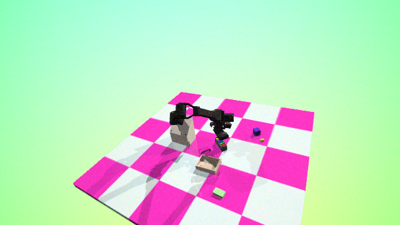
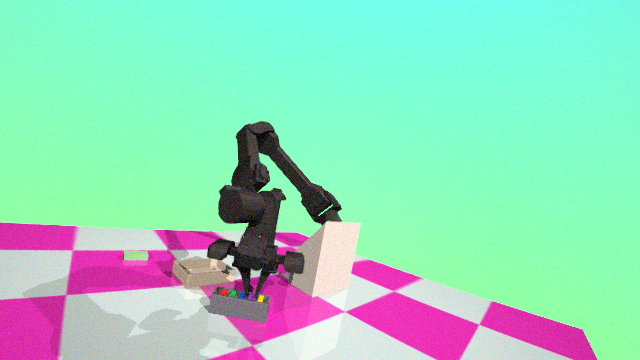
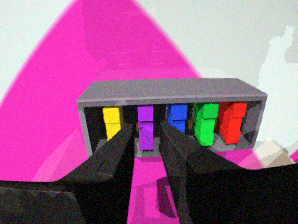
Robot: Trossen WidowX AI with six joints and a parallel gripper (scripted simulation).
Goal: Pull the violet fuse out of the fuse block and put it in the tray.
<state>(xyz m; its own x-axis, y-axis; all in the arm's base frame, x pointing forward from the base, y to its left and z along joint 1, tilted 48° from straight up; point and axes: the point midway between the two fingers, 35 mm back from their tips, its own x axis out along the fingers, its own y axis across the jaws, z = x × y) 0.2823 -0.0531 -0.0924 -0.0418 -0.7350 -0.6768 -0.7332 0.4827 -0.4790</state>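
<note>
Now: the violet fuse 2 cm below my gripper tip. The rest, counted from my gripper tip: beige tray (1 cm ahead, 21 cm to the right, 4 cm below).
</note>
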